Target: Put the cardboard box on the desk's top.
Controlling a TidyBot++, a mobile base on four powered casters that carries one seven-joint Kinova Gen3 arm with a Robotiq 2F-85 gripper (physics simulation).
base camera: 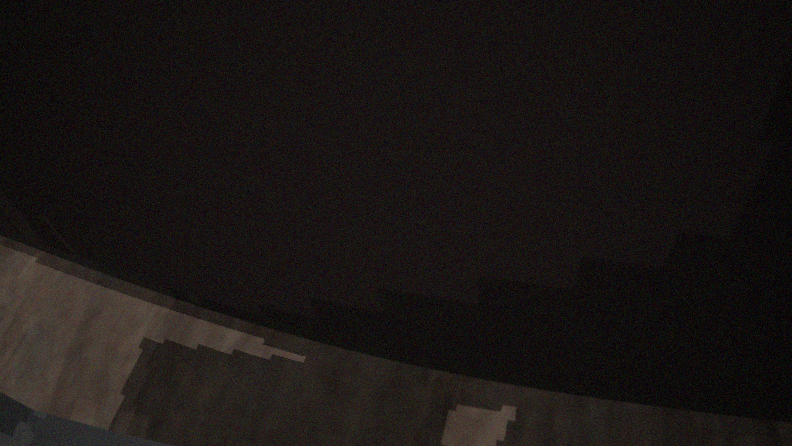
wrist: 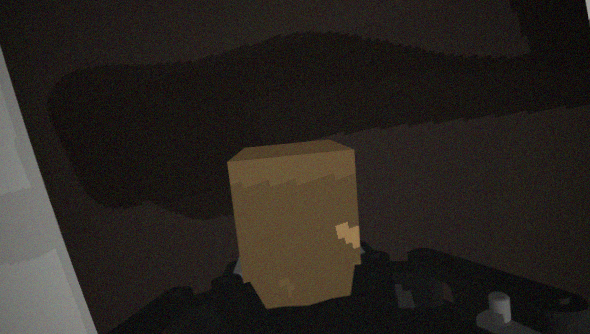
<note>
I see my gripper (wrist: 298,259), a tan cardboard box (wrist: 295,205) and a dark cabinet (wrist: 463,126).
The base camera view misses the tan cardboard box: it is out of frame.
</note>
